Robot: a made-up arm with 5 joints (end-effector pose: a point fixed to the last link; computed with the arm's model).
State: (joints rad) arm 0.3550 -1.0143 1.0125 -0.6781 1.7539
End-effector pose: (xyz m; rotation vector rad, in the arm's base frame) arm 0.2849 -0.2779 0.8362 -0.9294 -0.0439 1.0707
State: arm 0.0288 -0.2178 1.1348 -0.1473 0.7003
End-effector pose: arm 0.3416 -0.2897 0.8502 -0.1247 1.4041 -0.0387
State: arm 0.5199 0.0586 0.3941 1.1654 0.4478
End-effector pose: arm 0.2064 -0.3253 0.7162 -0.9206 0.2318 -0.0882
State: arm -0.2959 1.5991 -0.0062 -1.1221 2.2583
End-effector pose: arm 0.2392 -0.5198 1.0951 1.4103 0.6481 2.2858
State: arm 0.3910 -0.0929 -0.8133 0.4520 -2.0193
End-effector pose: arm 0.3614 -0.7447 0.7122 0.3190 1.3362 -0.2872
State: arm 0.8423 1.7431 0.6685 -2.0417 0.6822
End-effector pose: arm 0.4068 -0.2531 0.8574 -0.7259 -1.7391 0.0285
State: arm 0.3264 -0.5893 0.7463 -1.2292 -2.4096
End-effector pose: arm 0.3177 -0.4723 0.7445 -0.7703 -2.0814 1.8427
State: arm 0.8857 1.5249 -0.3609 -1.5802 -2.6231
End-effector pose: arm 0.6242 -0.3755 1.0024 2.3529 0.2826 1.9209
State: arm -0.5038 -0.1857 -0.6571 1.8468 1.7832
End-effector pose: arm -0.1093 -0.5165 0.4628 -2.2532 -0.9987 -0.6697
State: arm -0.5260 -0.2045 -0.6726 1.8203 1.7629
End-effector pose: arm -0.1186 -0.5163 0.4592 -2.2586 -0.9848 -0.6548
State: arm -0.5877 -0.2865 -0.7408 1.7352 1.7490
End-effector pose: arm -0.1376 -0.5331 0.4443 -2.3312 -0.9867 -0.6105
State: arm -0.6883 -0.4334 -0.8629 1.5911 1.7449
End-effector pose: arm -0.1691 -0.5719 0.4271 -2.4990 -0.9833 -0.5196
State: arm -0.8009 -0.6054 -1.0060 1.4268 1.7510
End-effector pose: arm -0.2119 -0.6228 0.4265 -2.7367 -0.9360 -0.3839
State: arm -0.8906 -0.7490 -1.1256 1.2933 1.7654
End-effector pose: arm -0.2551 -0.6643 0.4444 -2.9601 -0.8506 -0.2424
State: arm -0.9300 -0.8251 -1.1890 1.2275 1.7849
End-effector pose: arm -0.2768 -0.6878 0.4611 2.9859 0.7750 0.1512
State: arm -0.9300 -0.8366 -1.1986 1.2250 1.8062
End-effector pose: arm -0.2755 -0.6958 0.4646 2.9517 0.7710 0.1364
